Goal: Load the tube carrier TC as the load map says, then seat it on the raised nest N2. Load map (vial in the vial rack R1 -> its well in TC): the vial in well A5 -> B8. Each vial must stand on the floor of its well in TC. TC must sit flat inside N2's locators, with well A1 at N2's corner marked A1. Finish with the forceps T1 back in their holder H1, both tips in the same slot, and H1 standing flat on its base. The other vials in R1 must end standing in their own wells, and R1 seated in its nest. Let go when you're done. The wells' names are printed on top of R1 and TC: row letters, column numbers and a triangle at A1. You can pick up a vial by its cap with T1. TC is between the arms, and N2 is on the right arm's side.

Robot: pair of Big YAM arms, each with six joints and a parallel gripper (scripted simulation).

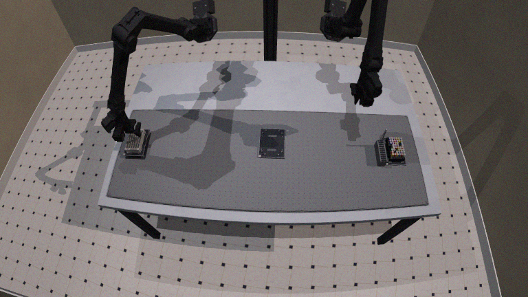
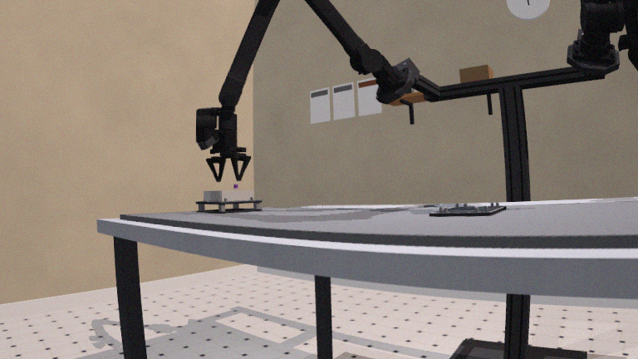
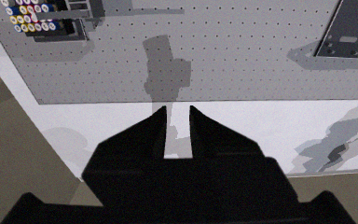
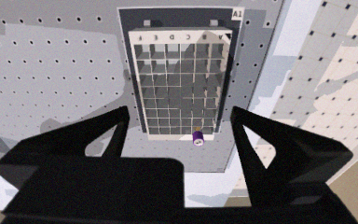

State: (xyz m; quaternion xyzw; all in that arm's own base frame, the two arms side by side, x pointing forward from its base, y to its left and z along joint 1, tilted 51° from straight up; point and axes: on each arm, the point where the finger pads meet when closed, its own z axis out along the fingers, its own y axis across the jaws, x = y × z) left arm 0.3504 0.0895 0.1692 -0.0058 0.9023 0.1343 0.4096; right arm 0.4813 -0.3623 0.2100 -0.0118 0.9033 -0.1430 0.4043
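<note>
Now: right hand 5 cm above the tube carrier TC. Also, from my right hand: holder h1 (8 cm ahead, 124 cm to the left, 8 cm below); then raised nest n2 (7 cm below).
</note>
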